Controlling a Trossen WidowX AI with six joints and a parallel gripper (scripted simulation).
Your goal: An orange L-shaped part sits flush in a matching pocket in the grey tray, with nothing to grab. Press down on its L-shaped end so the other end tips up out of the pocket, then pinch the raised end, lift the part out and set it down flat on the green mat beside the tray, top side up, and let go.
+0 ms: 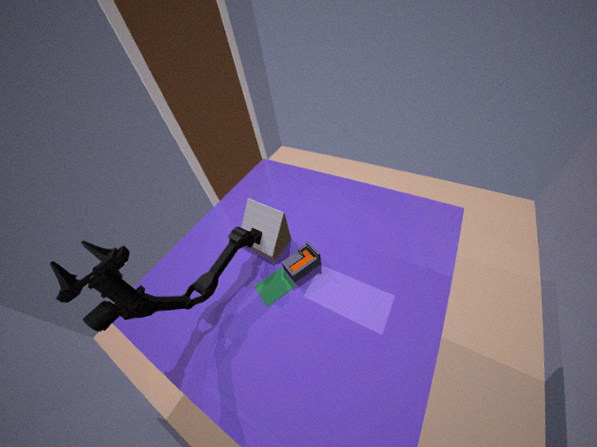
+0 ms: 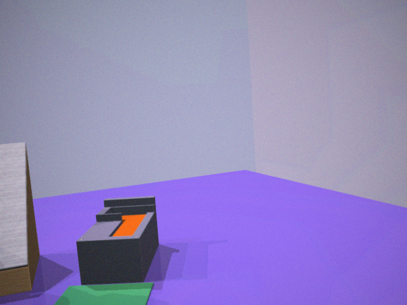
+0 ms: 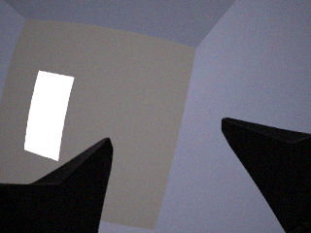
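Right now the orange L-shaped part is 330 mm ahead of my gripper tip, 490 mm to the left of it and 500 mm below it. The rest, counted from my gripper tip: green mat (270 mm ahead, 340 mm to the left, 560 mm below).
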